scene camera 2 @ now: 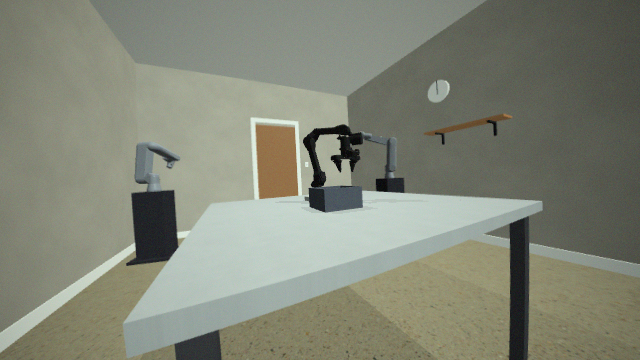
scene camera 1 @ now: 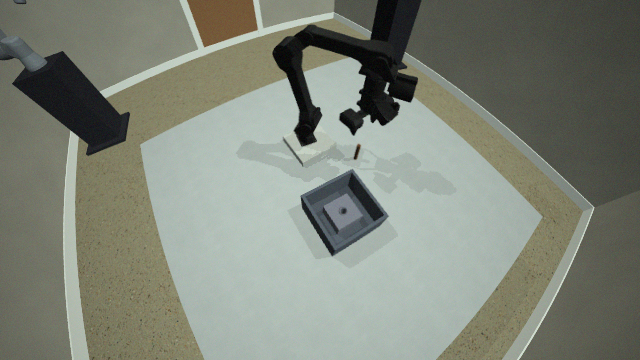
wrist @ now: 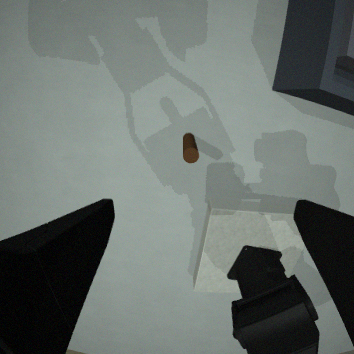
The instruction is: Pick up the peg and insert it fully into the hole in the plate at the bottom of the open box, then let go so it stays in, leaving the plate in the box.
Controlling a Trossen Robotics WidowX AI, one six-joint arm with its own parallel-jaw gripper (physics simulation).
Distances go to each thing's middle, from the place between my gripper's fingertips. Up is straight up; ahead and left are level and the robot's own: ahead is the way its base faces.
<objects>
I see my gripper 190 mm short of the grey-blue box (scene camera 1: 374, 215), 160 mm to the left of it and 120 mm above it. Round my hand: pale square plate (scene camera 1: 342, 213): 190 mm ahead, 160 mm to the right, 140 mm below.
</objects>
